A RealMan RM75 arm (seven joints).
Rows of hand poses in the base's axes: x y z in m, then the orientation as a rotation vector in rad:
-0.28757, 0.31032, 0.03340, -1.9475, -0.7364, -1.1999
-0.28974, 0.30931, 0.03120, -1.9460, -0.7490, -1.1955
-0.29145, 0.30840, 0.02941, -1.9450, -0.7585, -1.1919
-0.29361, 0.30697, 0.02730, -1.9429, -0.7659, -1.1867
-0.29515, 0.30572, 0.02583, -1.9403, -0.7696, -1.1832
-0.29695, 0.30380, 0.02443, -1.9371, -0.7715, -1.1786
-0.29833, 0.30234, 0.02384, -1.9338, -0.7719, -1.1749
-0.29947, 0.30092, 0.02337, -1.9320, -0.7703, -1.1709
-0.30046, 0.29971, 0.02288, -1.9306, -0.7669, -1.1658
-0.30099, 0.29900, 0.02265, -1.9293, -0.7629, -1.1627
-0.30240, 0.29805, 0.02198, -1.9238, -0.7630, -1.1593
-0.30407, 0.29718, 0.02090, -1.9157, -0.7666, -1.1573
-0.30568, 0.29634, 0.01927, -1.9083, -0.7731, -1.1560
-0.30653, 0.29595, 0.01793, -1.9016, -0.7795, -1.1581
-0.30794, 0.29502, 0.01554, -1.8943, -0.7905, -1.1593
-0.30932, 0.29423, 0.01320, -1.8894, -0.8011, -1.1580
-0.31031, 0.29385, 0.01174, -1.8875, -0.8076, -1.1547
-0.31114, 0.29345, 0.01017, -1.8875, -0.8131, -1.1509
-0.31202, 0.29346, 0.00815, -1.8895, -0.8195, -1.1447
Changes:
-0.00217, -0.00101, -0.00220, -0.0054, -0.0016, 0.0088
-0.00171, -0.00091, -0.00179, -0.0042, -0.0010, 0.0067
-0.00216, -0.00143, -0.00211, -0.0021, 0.0007, 0.0070
-0.00154, -0.00125, -0.00147, 0.0001, 0.0007, 0.0047
-0.00180, -0.00192, -0.00140, 0.0016, 0.0020, 0.0047
-0.00138, -0.00146, -0.00059, 0.0025, 0.0019, 0.0036
-0.00114, -0.00142, -0.00047, 0.0024, 0.0031, 0.0020
-0.00099, -0.00121, -0.00049, 0.0031, 0.0046, 0.0015
-0.00053, -0.00071, -0.00023, 0.0033, 0.0034, 0.0002
-0.00141, -0.00095, -0.00067, 0.0043, 0.0014, 0.0044
-0.00167, -0.00087, -0.00108, 0.0043, -0.0013, 0.0068
-0.00161, -0.00084, -0.00163, 0.0021, -0.0028, 0.0075
-0.00085, -0.00039, -0.00134, 0.0015, -0.0050, 0.0055
-0.00141, -0.00093, -0.00239, -0.0005, -0.0062, 0.0084
-0.00138, -0.00079, -0.00234, -0.0021, -0.0039, 0.0081
-0.00099, -0.00038, -0.00146, -0.0020, -0.0005, 0.0056
-0.00083, -0.00040, -0.00157, -0.0029, 0.0005, 0.0043
-0.00088, 0.00001, -0.00202, -0.0049, 0.0022, 0.0048

